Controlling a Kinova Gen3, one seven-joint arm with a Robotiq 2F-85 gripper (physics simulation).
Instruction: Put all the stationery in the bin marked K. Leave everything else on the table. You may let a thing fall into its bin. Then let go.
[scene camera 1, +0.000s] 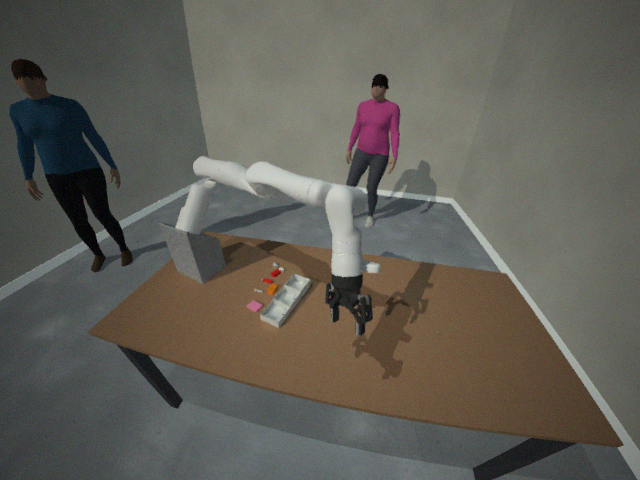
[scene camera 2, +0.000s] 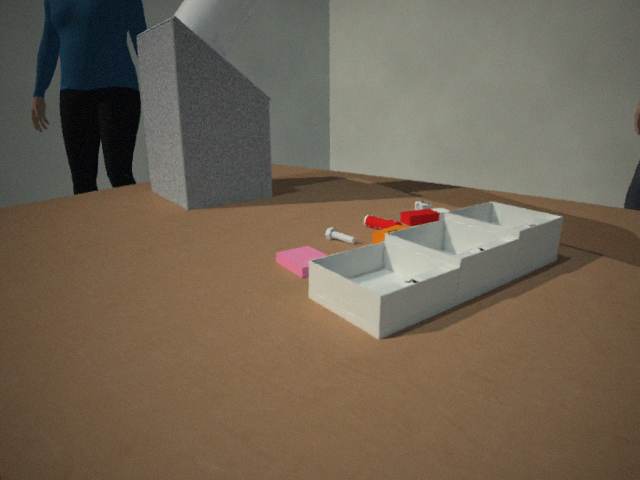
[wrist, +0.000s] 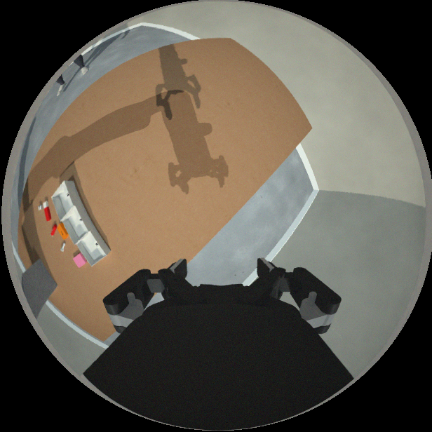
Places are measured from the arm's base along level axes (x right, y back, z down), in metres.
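Pixels of known places: gripper, fingertip midpoint: (scene camera 1: 346, 327); arm's base, origin of the base link: (scene camera 1: 188, 231) (scene camera 2: 192, 50).
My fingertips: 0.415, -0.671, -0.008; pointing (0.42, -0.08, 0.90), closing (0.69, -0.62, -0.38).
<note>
For each thing: its middle in the pictures, then the offset to it from my fingertips, as dx, dy, dz. Level surfaces: height alone.
- pink block, body centre: (scene camera 2: 305, 260) (scene camera 1: 254, 306) -0.241, +0.347, +0.238
- orange piece, body centre: (scene camera 2: 395, 238) (scene camera 1: 272, 288) -0.343, +0.296, +0.234
- white bolt, body centre: (scene camera 2: 341, 236) (scene camera 1: 258, 291) -0.327, +0.355, +0.238
- small red cylinder, body centre: (scene camera 2: 381, 224) (scene camera 1: 267, 280) -0.393, +0.334, +0.236
- red block, body centre: (scene camera 2: 426, 216) (scene camera 1: 277, 272) -0.459, +0.300, +0.237
- small white-grey piece, body centre: (scene camera 2: 423, 206) -0.513, +0.323, +0.238
- wooden table, its level: dz +0.243
A white tray of three bins (scene camera 1: 270, 321) (scene camera 2: 343, 312) (wrist: 86, 216) stands on the table; the bin letters are too small to read. Beside its robot-base side lie a pink block (scene camera 1: 254, 305) (scene camera 2: 300, 259) (wrist: 79, 260), an orange piece (scene camera 1: 272, 289) (scene camera 2: 381, 235) (wrist: 62, 231), a white bolt (scene camera 1: 258, 290) (scene camera 2: 340, 236) (wrist: 63, 246), a small red cylinder (scene camera 1: 267, 281) (scene camera 2: 380, 222) (wrist: 53, 230), a red block (scene camera 1: 276, 272) (scene camera 2: 419, 217) (wrist: 47, 213) and a small white-grey piece (scene camera 2: 422, 205) (wrist: 40, 207). My gripper (scene camera 1: 347, 324) (wrist: 221, 266) is open and empty, above the table and apart from the tray.
The grey speckled robot base (scene camera 1: 193, 255) (scene camera 2: 206, 134) (wrist: 39, 286) stands on the wooden table (scene camera 1: 439, 361) (scene camera 2: 206, 387) (wrist: 140, 215) behind the small things. A person in blue (scene camera 1: 56, 134) (scene camera 2: 95, 46) and a person in pink (scene camera 1: 375, 126) stand beyond the table.
</note>
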